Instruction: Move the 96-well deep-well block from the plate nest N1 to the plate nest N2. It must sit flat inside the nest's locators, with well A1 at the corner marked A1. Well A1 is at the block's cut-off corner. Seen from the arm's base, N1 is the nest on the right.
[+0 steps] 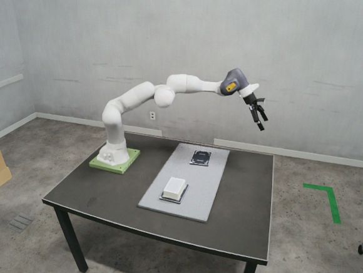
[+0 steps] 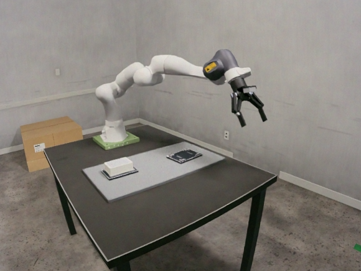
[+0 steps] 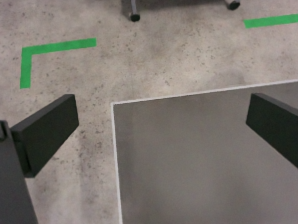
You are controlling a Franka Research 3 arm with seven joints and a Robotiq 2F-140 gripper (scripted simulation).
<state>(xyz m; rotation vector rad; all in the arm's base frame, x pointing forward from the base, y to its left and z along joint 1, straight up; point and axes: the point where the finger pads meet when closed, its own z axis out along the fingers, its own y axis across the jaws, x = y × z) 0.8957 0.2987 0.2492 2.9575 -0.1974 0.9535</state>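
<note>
Right now the white 96-well deep-well block is 49 cm to the right of my hand, 43 cm behind it and 23 cm below it. Round my hand: plate nest N2 (38 cm behind, 25 cm below, 12 cm to the right); plate nest N1 (49 cm to the right, 43 cm behind, 25 cm below).
</note>
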